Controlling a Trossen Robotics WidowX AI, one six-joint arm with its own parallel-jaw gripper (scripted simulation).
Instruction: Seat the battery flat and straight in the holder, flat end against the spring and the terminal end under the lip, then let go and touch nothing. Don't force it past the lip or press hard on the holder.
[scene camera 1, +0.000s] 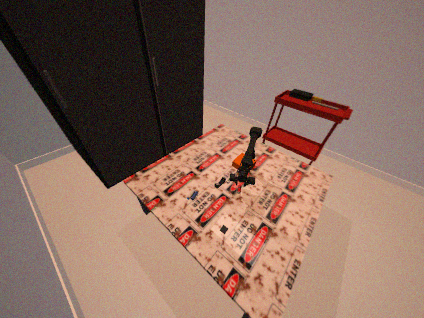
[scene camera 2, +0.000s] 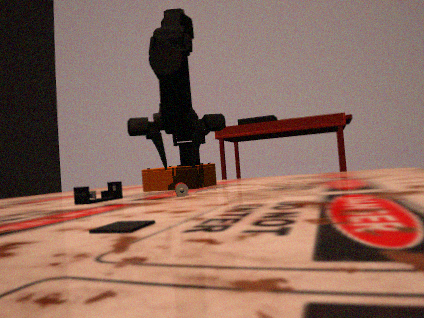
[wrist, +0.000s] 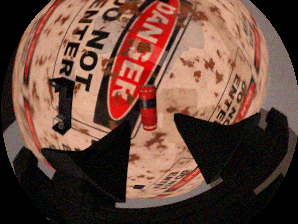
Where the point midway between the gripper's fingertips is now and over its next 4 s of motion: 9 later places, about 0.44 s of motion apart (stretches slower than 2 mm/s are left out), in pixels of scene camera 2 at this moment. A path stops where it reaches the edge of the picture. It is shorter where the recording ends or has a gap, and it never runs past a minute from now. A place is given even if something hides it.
The gripper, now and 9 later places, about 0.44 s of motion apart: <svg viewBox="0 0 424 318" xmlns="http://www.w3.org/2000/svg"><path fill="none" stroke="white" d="M179 168L180 172L180 182L181 191L181 191L178 170L165 167L147 165L131 164L113 162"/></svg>
